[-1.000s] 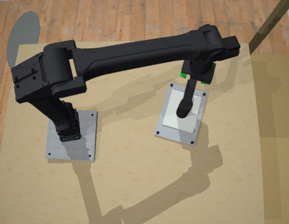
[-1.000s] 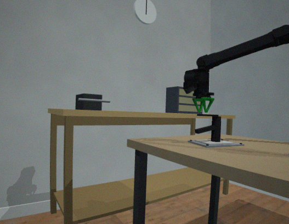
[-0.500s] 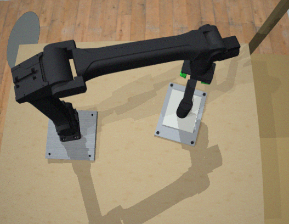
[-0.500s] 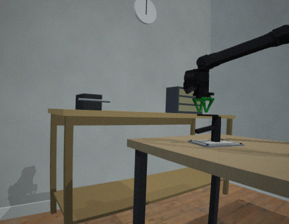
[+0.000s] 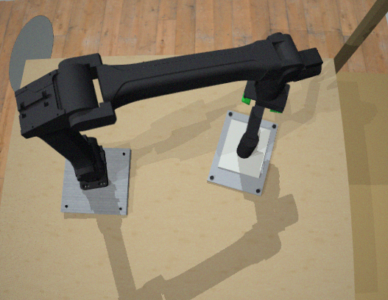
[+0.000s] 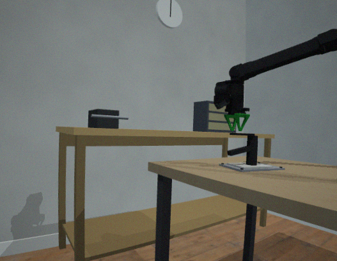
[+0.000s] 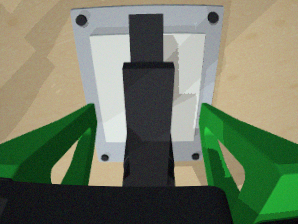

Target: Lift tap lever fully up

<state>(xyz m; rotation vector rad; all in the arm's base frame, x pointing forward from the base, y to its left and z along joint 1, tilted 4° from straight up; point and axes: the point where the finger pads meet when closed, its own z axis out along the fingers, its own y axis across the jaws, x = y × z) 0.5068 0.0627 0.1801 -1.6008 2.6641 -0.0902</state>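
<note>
My gripper is now 3 cm to the left of the lever, 2 cm past it and 2 cm above it.
</note>
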